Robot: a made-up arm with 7 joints.
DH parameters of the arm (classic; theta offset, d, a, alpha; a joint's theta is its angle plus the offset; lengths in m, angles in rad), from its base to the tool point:
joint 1: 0 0.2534 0 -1.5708
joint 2: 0 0 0 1.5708
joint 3: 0 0.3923 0.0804 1.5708
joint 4: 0 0 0.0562 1.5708
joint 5: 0 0.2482 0 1.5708
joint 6: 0 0 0.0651 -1.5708
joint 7: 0 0.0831 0 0
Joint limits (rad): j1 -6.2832..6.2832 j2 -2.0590..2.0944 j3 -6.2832..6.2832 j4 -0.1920..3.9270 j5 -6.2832..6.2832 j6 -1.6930..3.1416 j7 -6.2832..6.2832
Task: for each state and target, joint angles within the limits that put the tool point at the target. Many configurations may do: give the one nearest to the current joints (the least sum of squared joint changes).
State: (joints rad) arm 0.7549 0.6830 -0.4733 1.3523 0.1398 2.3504 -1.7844
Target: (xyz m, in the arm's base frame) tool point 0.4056 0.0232 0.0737
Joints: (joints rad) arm 0.4283 1.2508 -0.5135 1.4061 0.1329 2.1647 -1.7844
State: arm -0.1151 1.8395 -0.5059 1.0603 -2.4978 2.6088 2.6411
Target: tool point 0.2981 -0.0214 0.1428
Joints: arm 0.4562 1.3031 -0.4204 0.1410 -2.2993 2.8122 2.6411
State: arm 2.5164 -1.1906 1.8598 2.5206 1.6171 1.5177 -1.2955
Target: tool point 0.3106 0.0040 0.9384
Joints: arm 3.3776 -0.3271 1.9866 2.9350 1.7818 0.9929 -1.2955
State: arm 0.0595 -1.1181 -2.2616 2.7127 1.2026 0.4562 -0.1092
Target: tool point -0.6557 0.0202 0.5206
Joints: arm 0.1098 -1.2014 -2.2517 3.4006 1.1625 0.1639 -0.1092
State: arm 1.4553 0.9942 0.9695 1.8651 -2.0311 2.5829 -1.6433
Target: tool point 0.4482 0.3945 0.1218
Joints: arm 0.6229 1.3395 0.5659 1.8828 -1.9686 2.5679 -1.6433
